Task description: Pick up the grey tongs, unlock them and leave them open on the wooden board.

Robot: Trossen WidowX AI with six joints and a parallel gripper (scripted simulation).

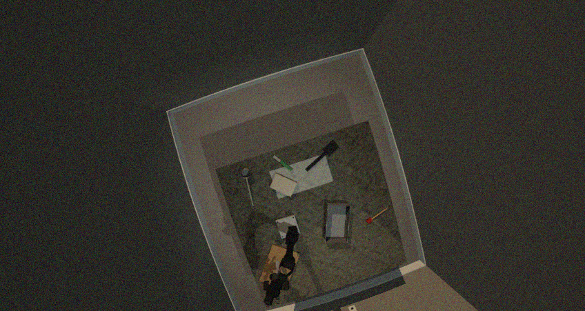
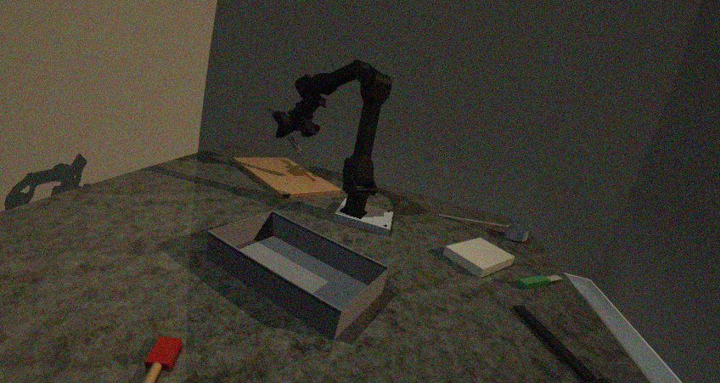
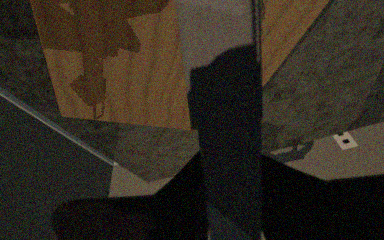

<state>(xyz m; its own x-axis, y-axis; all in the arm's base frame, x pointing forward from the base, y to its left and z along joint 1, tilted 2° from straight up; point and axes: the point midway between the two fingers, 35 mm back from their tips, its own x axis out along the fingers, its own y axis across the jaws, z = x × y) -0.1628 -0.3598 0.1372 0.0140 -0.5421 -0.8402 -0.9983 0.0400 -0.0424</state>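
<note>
My gripper tip is now 10 mm short of the wooden board, 50 mm to the right of it and 120 mm above it. From my gripper tip the other things lie so: roasting tin 520 mm ahead, 390 mm to the left, 100 mm below; block 150 mm ahead, 750 mm to the left, 120 mm below; red-headed brush 840 mm ahead, 360 mm to the left, 120 mm below.
</note>
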